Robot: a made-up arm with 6 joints.
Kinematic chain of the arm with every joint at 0, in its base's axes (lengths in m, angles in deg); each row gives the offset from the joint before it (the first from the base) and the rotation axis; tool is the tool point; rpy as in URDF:
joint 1: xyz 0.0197 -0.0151 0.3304 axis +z
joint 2: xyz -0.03 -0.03 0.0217 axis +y
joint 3: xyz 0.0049 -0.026 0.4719 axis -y
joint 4: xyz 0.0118 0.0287 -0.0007 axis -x
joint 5: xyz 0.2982 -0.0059 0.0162 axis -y
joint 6: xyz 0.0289 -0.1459 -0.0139 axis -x
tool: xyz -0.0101 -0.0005 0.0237 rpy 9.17 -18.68 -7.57
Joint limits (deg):
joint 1: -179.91..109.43
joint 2: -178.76..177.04
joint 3: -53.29..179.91
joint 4: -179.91..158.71
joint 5: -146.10..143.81
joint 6: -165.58..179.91
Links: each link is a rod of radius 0.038 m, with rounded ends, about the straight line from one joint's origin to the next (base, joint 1, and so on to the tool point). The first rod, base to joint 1, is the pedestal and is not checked.
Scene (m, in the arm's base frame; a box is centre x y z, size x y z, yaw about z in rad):
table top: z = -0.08
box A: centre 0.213 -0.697 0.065 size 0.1 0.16 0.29 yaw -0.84
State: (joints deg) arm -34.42 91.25 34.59 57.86 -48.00 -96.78
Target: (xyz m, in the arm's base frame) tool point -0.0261 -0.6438 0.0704
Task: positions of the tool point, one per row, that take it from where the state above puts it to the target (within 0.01 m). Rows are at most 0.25 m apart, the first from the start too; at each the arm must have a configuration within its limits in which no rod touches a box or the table.
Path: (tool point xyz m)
1: 0.3936 -0.6517 0.2877
2: 0.2000 -0.6969 0.4104
3: 0.0036 -0.6611 0.5183
4: -0.1611 -0.5518 0.6055
5: -0.2667 -0.3902 0.6676
6: -0.2262 -0.4988 0.5814
7: -0.1624 -0.5837 0.4775
8: -0.0835 -0.6375 0.3598
9: 0.0003 -0.6556 0.2331
10: 0.0780 -0.6372 0.1027
11: 0.0260 -0.6431 0.0863
12: -0.0262 -0.6438 0.0704

